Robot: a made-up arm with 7 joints.
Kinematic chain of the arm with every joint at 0, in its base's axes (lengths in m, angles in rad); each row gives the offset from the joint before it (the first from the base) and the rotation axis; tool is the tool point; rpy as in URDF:
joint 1: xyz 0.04 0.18 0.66 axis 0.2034 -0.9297 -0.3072
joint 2: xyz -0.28 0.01 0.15 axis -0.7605 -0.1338 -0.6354
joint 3: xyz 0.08 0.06 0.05 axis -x
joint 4: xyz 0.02 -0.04 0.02 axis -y
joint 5: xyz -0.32 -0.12 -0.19 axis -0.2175 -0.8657 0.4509
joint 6: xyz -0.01 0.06 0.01 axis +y
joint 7: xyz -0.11 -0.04 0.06 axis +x
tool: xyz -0.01 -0.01 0.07 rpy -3.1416 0 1.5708
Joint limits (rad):
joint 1: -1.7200..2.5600
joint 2: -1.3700..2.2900
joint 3: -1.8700..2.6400
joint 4: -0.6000..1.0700
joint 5: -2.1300..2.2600
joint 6: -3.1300..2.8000
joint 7: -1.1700..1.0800
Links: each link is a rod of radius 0.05 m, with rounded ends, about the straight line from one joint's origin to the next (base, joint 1, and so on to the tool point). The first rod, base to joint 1, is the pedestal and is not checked.
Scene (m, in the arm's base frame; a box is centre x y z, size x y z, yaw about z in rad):
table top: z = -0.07
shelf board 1: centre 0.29 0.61 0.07 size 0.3 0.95 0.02 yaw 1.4
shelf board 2: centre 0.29 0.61 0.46 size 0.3 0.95 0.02 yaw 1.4
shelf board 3: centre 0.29 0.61 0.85 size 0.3 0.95 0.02 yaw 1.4
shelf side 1: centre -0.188 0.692 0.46 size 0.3 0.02 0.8 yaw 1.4
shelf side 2: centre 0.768 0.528 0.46 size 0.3 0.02 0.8 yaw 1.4
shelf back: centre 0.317 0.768 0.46 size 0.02 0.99 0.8 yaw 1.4
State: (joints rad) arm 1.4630 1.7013 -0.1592 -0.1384 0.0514 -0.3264 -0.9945
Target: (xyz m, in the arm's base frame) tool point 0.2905 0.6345 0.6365
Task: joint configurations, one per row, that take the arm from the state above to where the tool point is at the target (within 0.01 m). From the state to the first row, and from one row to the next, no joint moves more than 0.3 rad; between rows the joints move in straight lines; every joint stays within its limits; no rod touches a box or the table.
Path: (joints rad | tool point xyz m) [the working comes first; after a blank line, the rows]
Joints at the target: 1.8254 0.7830 -1.5123 0.4624 0.1020 -0.5604 -1.1635
Straight joint move there: touches shelf board 2.

1: 1.4031 1.8212 -0.3880 0.0860 -0.2047 -0.1982 -1.0746 | 0.0896 0.4823 0.2889
2: 1.3431 1.9412 -0.6168 0.3104 -0.4608 -0.0700 -1.1547 | 0.0567 0.3613 0.3002
3: 1.4239 1.7193 -0.8932 0.5338 -0.4612 -0.1104 -1.1598 | 0.1407 0.2976 0.3420
4: 1.5047 1.4975 -1.1696 0.7572 -0.4617 -0.1509 -1.1649 | 0.2190 0.2764 0.4658
5: 1.5856 1.2757 -1.4460 0.9806 -0.4622 -0.1913 -1.1700 | 0.2352 0.3138 0.6365
6: 1.7055 1.0293 -1.4791 0.7215 -0.1801 -0.3759 -1.1667 | 0.2815 0.4820 0.6603
7: 1.8254 0.7830 -1.5123 0.4624 0.1020 -0.5604 -1.1635 | 0.2905 0.6345 0.6365

